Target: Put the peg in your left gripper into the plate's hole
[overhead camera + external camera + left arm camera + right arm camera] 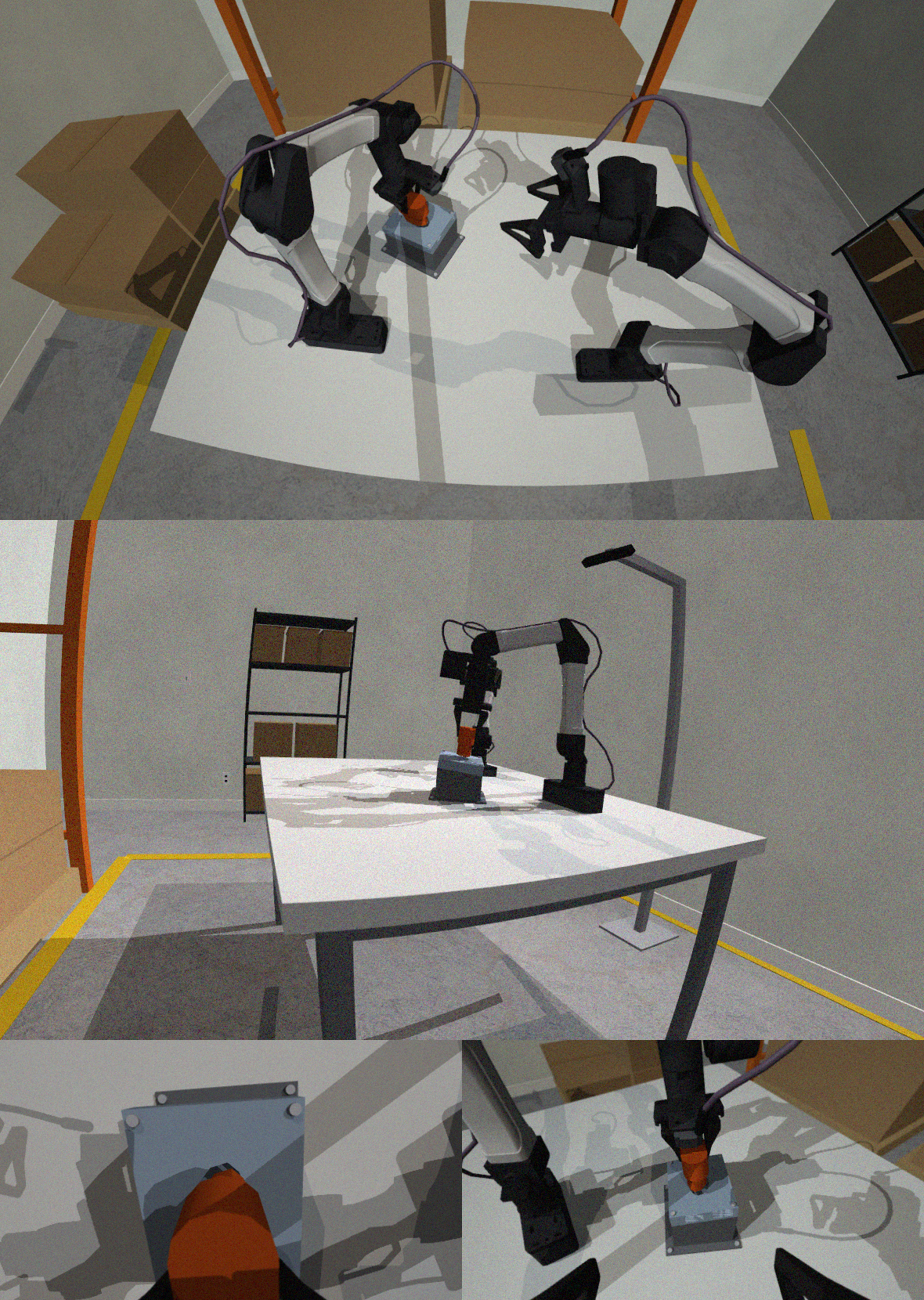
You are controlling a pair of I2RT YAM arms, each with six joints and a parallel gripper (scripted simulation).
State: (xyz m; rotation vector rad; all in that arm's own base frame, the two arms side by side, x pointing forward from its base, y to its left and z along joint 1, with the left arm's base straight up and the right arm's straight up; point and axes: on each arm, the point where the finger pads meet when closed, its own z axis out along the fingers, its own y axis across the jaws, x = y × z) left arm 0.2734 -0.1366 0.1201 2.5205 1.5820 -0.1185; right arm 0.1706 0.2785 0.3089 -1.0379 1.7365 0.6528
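Note:
Right now the blue-grey plate is 80 mm below my left hand, 10 mm to the right of it and 10 mm ahead of it. Round my left hand: orange peg: 20 mm below, 10 mm to the right.

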